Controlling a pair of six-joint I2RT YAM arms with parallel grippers.
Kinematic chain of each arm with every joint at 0, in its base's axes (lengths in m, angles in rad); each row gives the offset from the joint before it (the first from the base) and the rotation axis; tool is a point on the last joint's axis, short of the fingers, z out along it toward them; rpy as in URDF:
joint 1: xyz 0 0 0.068 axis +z
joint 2: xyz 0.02 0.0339 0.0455 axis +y
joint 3: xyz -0.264 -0.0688 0 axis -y
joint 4: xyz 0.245 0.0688 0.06 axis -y
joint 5: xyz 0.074 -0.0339 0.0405 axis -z
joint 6: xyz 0.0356 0 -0.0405 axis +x
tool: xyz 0 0 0 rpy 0 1.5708 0
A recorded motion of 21 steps. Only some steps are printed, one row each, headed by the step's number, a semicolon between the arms.
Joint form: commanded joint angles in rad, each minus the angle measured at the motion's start. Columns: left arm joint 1, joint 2, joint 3, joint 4, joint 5, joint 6; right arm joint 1, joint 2, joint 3, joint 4, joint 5, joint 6.
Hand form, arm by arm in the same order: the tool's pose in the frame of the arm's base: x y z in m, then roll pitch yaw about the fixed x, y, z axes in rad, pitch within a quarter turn. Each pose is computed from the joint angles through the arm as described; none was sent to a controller.
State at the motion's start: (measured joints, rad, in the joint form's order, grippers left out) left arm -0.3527 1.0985 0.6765 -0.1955 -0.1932 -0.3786; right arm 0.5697 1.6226 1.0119 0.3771 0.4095 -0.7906
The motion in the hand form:
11: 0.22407 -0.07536 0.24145 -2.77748 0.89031 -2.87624; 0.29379 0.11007 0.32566 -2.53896 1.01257 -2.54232
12: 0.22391 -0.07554 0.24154 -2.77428 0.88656 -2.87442; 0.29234 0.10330 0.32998 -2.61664 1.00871 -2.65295
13: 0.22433 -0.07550 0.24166 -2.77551 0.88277 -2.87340; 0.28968 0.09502 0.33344 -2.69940 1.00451 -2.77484
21: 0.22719 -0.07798 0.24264 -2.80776 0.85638 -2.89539; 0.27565 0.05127 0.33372 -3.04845 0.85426 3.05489
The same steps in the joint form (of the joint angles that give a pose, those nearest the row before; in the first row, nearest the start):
11: 0.0098 -0.0013 0.0124 -0.0302 0.0701 0.0079; -0.1633 -0.2500 0.1384 -0.6570 0.0266 0.6784
12: 0.0092 -0.0013 0.0135 -0.0337 0.0724 0.0048; -0.1812 -0.2565 0.1621 -0.7197 0.0300 0.7317
13: 0.0099 0.0013 0.0167 -0.0380 0.0723 0.0029; -0.2027 -0.2680 0.1781 -0.7789 0.0329 0.7907
21: 0.0029 0.0251 0.0450 -0.0766 0.0633 -0.0014; -0.3454 -0.3085 0.2180 -1.0542 -0.0855 1.0042

